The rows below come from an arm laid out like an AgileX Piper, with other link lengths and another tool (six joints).
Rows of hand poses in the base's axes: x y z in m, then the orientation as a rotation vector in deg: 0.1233, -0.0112, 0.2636, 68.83, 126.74, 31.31; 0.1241, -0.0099, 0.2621, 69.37, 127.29, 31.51; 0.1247, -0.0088, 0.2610, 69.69, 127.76, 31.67; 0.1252, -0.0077, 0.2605, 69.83, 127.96, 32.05; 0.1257, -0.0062, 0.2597, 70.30, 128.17, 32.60; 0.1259, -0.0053, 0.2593, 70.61, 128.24, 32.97; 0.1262, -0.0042, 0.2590, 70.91, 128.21, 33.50; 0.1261, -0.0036, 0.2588, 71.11, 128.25, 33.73; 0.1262, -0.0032, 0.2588, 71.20, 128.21, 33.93; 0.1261, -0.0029, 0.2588, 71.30, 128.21, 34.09; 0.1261, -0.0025, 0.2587, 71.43, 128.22, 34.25; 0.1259, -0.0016, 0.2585, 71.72, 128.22, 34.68; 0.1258, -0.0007, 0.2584, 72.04, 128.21, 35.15; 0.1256, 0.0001, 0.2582, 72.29, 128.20, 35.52; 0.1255, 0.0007, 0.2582, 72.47, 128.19, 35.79; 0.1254, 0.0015, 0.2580, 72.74, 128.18, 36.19; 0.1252, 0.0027, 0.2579, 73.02, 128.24, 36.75; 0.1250, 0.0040, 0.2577, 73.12, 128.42, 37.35; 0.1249, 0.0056, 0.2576, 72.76, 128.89, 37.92; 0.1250, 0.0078, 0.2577, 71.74, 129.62, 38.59
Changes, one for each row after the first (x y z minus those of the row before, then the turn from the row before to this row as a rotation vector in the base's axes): 0.0008, 0.0013, -0.0015, 0.43, 0.65, 0.02; 0.0006, 0.0011, -0.0011, 0.31, 0.49, 0.09; 0.0005, 0.0011, -0.0005, 0.35, 0.15, 0.11; 0.0005, 0.0015, -0.0008, 0.59, 0.29, -0.02; 0.0002, 0.0009, -0.0004, 0.38, 0.14, -0.04; 0.0003, 0.0011, -0.0003, 0.47, 0.02, -0.05; -0.0001, 0.0006, -0.0002, 0.24, 0.09, -0.03; 0.0001, 0.0004, 0.0000, 0.17, -0.02, -0.02; -0.0001, 0.0003, 0.0000, 0.15, 0.02, -0.02; 0.0000, 0.0004, -0.0001, 0.16, 0.04, -0.03; -0.0002, 0.0009, -0.0002, 0.40, 0.07, -0.05; -0.0001, 0.0009, -0.0001, 0.44, 0.07, -0.06; -0.0002, 0.0008, -0.0002, 0.35, 0.05, -0.05; -0.0001, 0.0006, 0.0000, 0.25, 0.03, -0.04; -0.0001, 0.0008, -0.0002, 0.38, 0.06, -0.05; -0.0002, 0.0012, -0.0001, 0.50, 0.09, 0.02; -0.0002, 0.0013, -0.0002, 0.48, 0.08, 0.18; -0.0001, 0.0016, -0.0001, 0.34, 0.08, 0.55; 0.0001, 0.0022, 0.0001, 0.22, -0.07, 1.03
